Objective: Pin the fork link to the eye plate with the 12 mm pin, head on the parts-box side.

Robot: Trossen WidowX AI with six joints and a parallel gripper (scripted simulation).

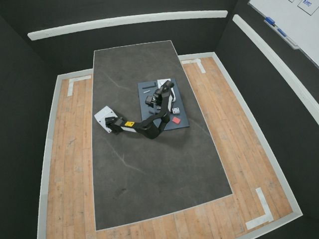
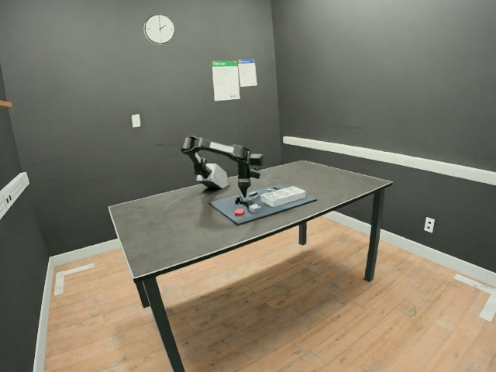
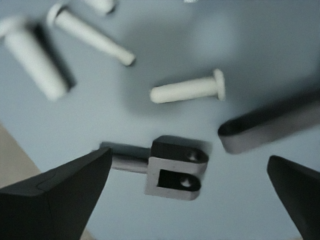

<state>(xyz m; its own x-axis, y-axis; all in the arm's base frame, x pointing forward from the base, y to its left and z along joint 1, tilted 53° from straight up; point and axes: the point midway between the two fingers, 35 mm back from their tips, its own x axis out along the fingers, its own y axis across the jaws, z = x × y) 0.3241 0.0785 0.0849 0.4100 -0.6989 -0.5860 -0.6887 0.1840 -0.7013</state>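
Now: the eye plate 4 cm ahead of my hand, 3 cm to the right of it and 7 cm below it. Also, from my hand: grey block (12 cm ahead, 5 cm to the right, 6 cm below); red block (8 cm ahead, 12 cm to the right, 7 cm below); blue-grey mat (5 cm ahead, 7 cm to the left, 8 cm below).
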